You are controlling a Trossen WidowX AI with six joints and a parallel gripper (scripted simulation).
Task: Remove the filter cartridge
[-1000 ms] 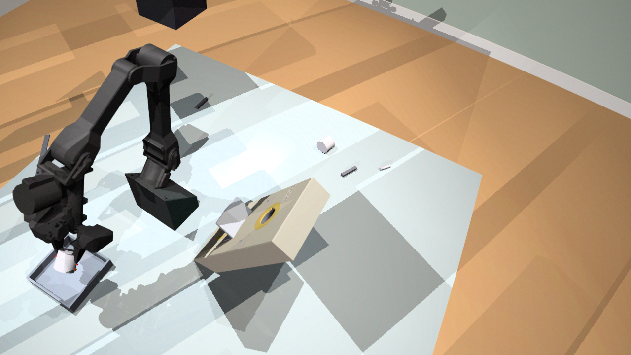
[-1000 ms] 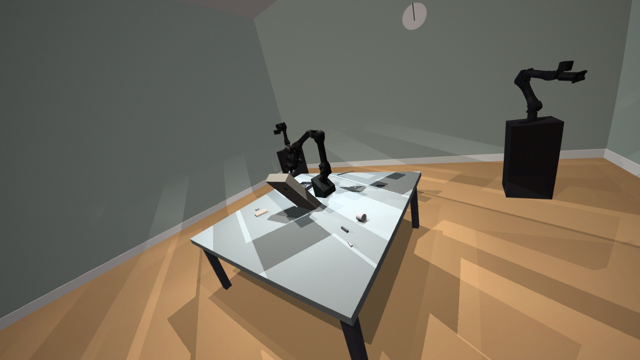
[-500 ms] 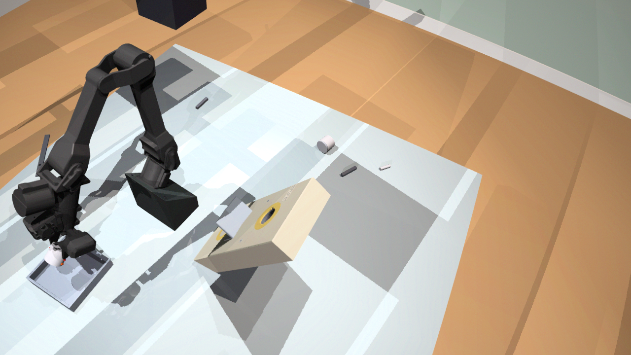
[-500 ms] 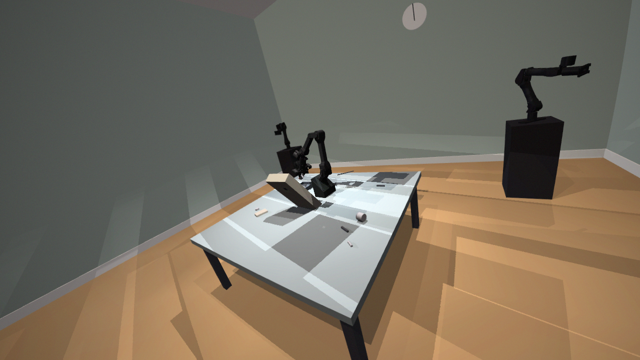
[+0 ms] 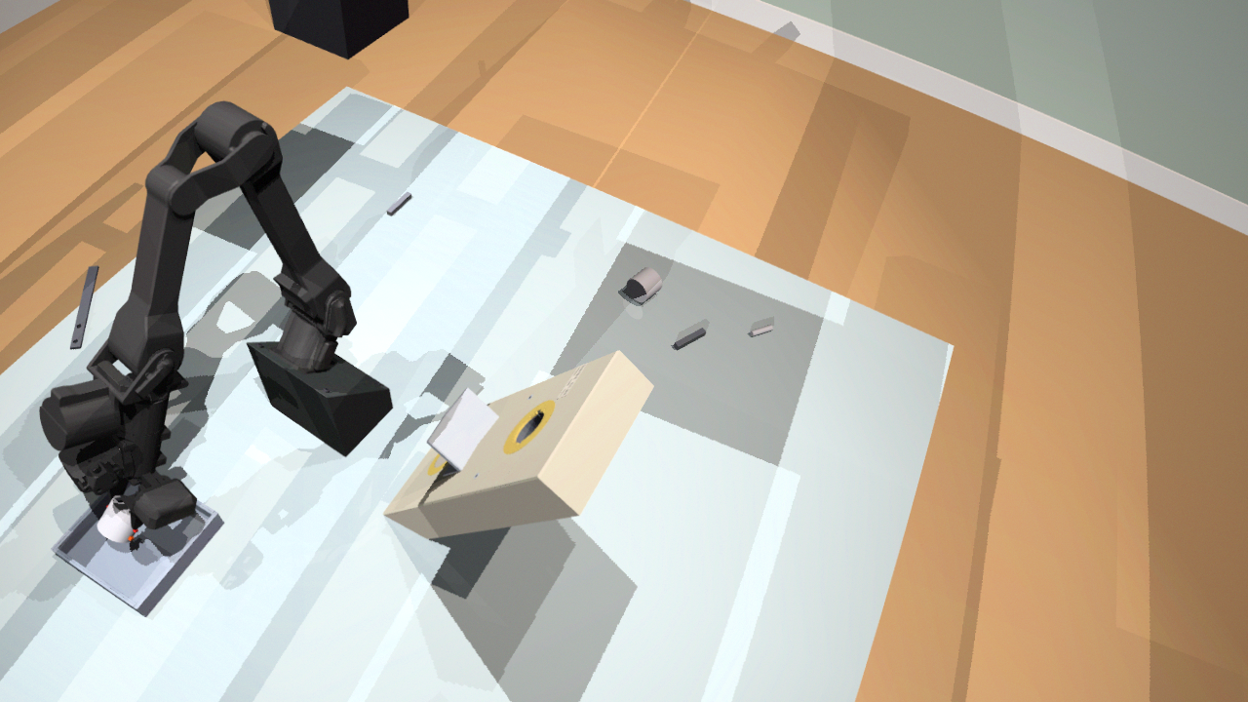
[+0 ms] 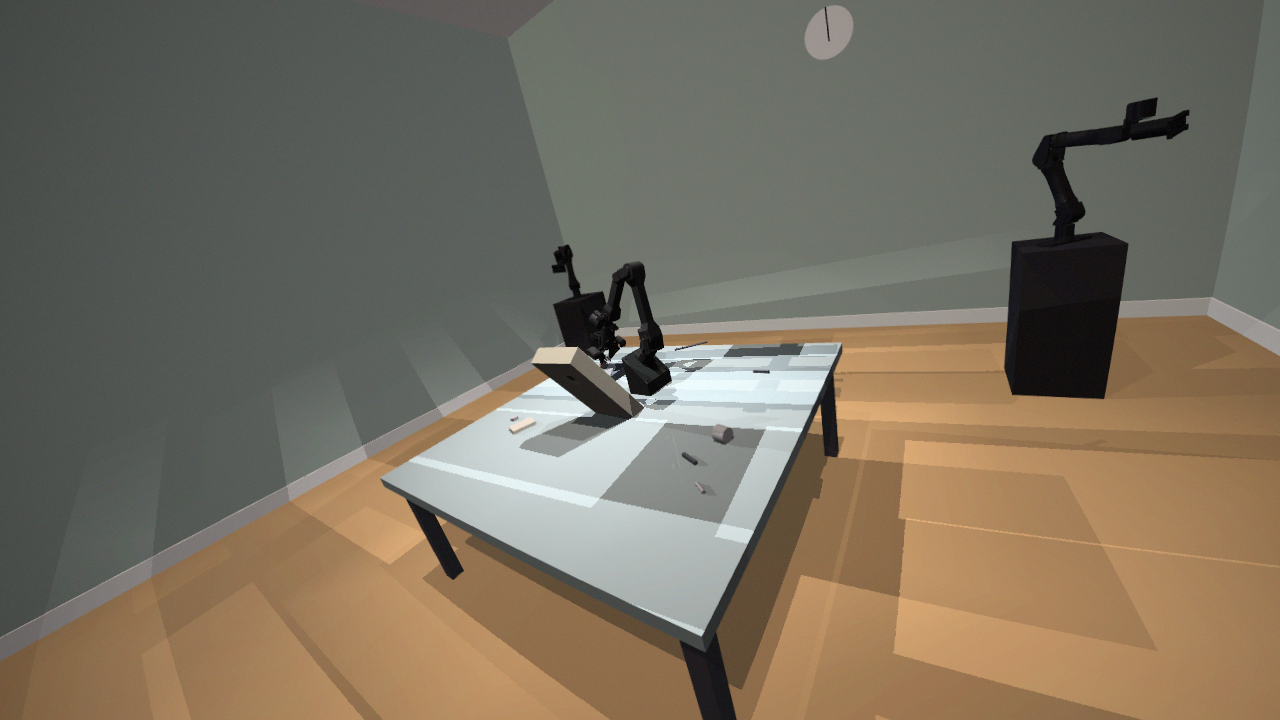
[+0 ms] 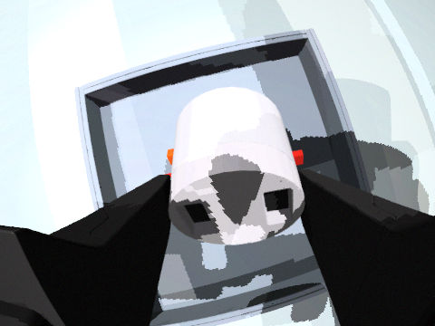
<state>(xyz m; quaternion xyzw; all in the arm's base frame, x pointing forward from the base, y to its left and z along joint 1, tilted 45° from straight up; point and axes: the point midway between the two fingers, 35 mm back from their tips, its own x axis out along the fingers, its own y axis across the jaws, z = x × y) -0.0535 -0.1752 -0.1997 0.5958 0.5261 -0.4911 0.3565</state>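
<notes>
My gripper tip is now right at the round filter cartridge. Also, from my gripper tip: beige service panel 380 mm ahead, 290 mm to the left, 80 mm above; tray 60 mm below.
</notes>
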